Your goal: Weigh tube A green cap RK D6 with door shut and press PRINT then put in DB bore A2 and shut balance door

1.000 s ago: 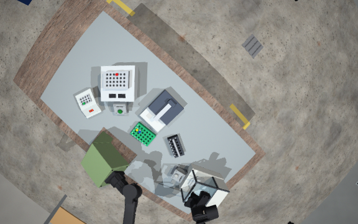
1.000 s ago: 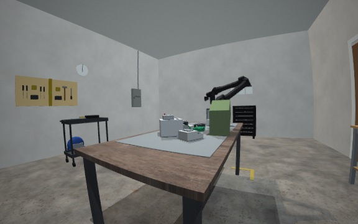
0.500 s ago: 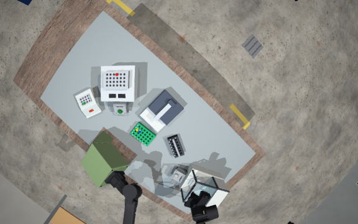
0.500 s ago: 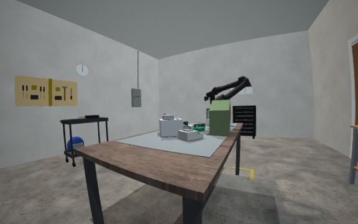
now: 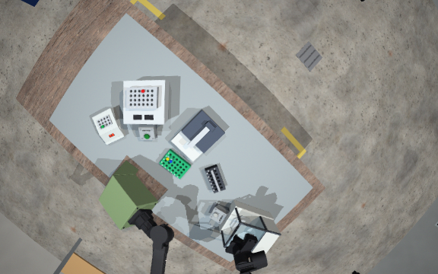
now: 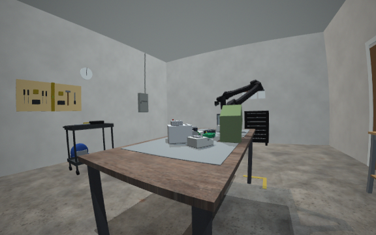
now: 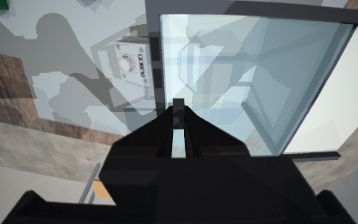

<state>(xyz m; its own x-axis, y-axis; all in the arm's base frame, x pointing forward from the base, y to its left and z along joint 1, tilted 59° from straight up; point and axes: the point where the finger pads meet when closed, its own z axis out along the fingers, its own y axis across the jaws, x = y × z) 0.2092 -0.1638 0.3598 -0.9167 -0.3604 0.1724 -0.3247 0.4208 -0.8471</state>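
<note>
Right now the sliding door is 1 cm ahead of my hand, 3 cm to the right of it and 1 cm below it. Round my hand: magnet block MG 10 cm ahead, 21 cm to the left, 20 cm below; then white print key 3 cm behind, 8 cm to the left, 15 cm below; then balance pan 2 cm ahead, 5 cm to the right, 14 cm below.
</note>
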